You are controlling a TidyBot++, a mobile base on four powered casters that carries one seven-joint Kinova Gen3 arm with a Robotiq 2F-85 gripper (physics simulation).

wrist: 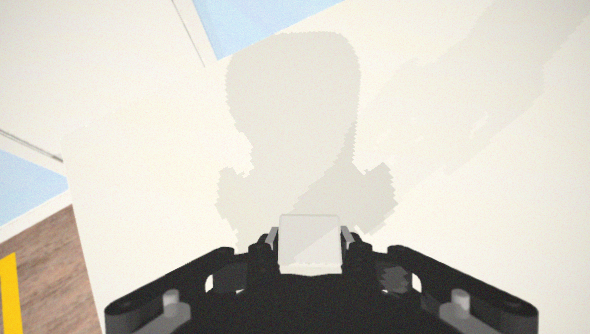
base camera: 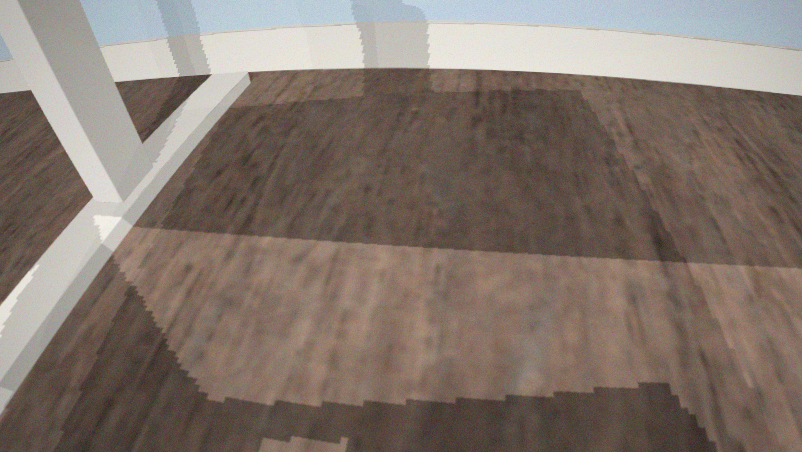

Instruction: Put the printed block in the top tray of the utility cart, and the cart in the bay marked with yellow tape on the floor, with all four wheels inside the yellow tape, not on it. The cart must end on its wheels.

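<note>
The printed block [wrist: 310, 242], a small pale square piece, shows at the lower middle of the wrist view. My gripper [wrist: 309, 239] is shut on it, with one fingertip against each side. The block appears to be held above the white table top [wrist: 135, 150], on which the gripper's shadow falls. A piece of yellow tape [wrist: 11, 295] shows on the floor at the lower left of the wrist view. The utility cart does not show in either view.
In the base view, a white upright leg [base camera: 73, 101] stands on a long white foot bar [base camera: 185, 120] at the left. A white skirting board [base camera: 505, 47] runs along the blue wall [base camera: 617, 14] at the back. Shadows lie across the wooden floor [base camera: 393, 314].
</note>
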